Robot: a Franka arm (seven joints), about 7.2 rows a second.
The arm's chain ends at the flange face. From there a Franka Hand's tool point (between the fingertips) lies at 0.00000 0.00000 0.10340 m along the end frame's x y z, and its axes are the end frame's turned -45 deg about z.
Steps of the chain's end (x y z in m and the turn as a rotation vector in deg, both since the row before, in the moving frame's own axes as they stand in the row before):
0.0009 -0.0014 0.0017 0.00 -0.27 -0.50
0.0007 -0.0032 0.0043 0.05 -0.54 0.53
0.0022 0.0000 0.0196 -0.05 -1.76 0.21
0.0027 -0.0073 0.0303 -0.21 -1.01 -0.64
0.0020 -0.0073 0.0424 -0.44 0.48 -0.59
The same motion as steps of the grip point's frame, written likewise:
0.0013 -0.0007 0.0017 0.19 -0.19 -0.50
0.0021 -0.0025 0.0043 0.42 -0.35 0.53
-0.0007 -0.0006 0.0196 1.21 -1.28 0.21
0.0055 -0.0043 0.0303 0.57 -0.86 -0.64
0.0066 -0.0026 0.0424 -0.65 0.03 -0.59

